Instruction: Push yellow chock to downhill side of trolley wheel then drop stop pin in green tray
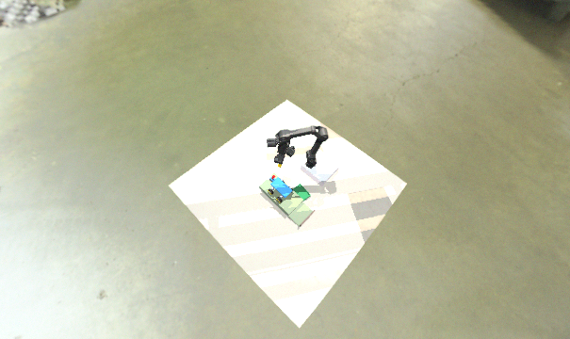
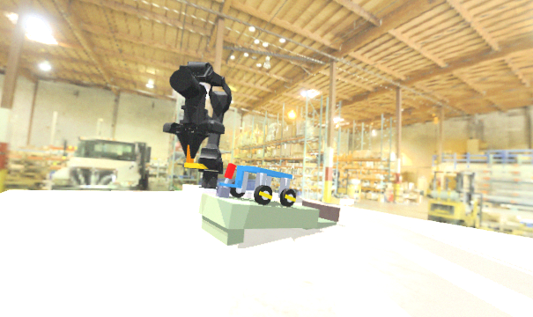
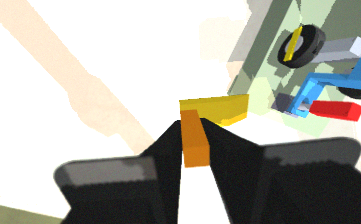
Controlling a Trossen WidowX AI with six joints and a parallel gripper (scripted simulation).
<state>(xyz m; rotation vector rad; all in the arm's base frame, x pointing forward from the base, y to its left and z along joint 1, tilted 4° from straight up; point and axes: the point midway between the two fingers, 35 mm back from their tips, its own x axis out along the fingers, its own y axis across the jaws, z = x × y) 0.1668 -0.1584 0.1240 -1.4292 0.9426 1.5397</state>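
The yellow chock lies 20 mm ahead of my gripper tip, 10 mm to the left of it and 10 mm below it. Round my gripper tip: blue trolley: 160 mm ahead, 130 mm to the left, 60 mm below; then red-headed stop pin: 140 mm ahead, 50 mm below, 40 mm to the left; then pale green ramp: 160 mm ahead, 140 mm to the left, 130 mm below.
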